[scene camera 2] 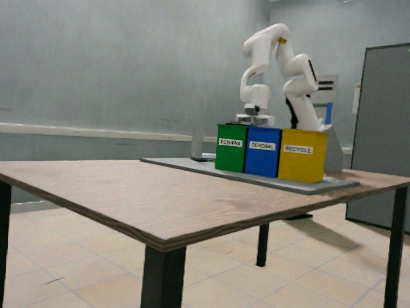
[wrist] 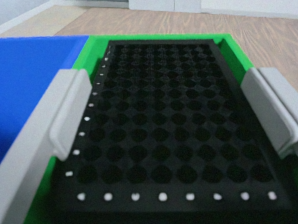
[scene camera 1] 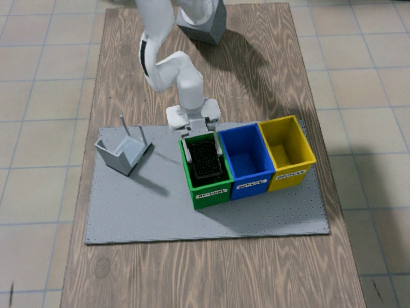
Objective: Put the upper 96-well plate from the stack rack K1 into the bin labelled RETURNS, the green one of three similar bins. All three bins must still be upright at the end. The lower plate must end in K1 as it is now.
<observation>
I see a green returns bin (scene camera 1: 215, 191), a blue bin (scene camera 1: 245, 150), a yellow bin (scene camera 1: 286, 144) and a black 96-well plate (scene camera 1: 206, 165).
The green returns bin shows as well in scene camera 2 (scene camera 2: 231, 148). The yellow bin also shows in scene camera 2 (scene camera 2: 302, 157). The black 96-well plate is seen too in the wrist view (wrist: 165, 118). The wrist view misses the yellow bin: it is out of frame.
</observation>
